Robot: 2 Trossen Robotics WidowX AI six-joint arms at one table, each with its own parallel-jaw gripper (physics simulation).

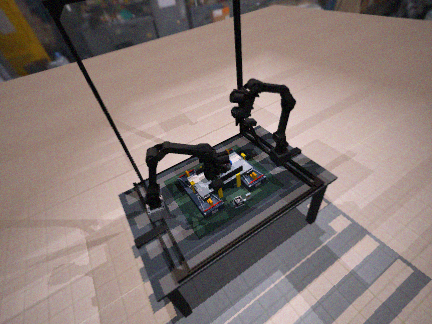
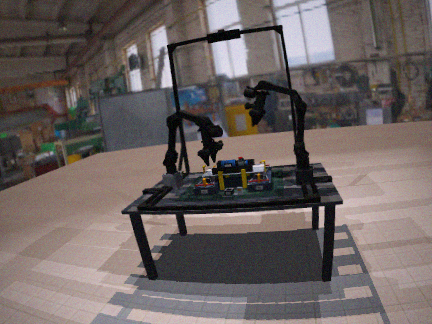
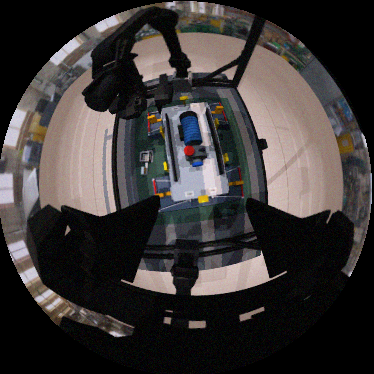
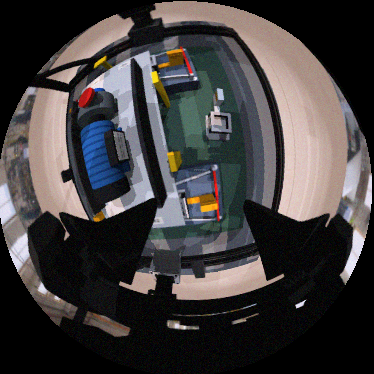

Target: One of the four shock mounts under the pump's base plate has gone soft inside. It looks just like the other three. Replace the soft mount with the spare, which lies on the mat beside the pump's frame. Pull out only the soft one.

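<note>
The pump's pale base plate (image 3: 187, 182) (image 4: 132, 90) carries a blue motor (image 3: 190, 130) (image 4: 100, 157). At its corners orange tabs (image 3: 154, 118) (image 3: 217, 111) (image 3: 235, 183) (image 4: 202, 202) stick out over dark bays with red bars; the mounts themselves are mostly hidden under the plate and no difference shows. The spare, a small grey square block (image 1: 238, 201) (image 2: 229, 191) (image 3: 146, 156) (image 4: 218, 125), lies on the mat beside the frame. My right gripper (image 2: 210, 162) (image 4: 201, 203) is open and empty above the plate's left end. My left gripper (image 2: 256, 120) (image 3: 204, 201) is open and empty, higher, right of the pump.
Yellow posts (image 2: 220, 180) (image 2: 244, 178) (image 4: 160, 89) (image 4: 174, 161) stand along the plate's near side. A long black rail (image 4: 145, 130) runs along the plate's top. The frame stands on a green mat (image 4: 187, 110). A black overhead frame (image 2: 222, 35) spans the table.
</note>
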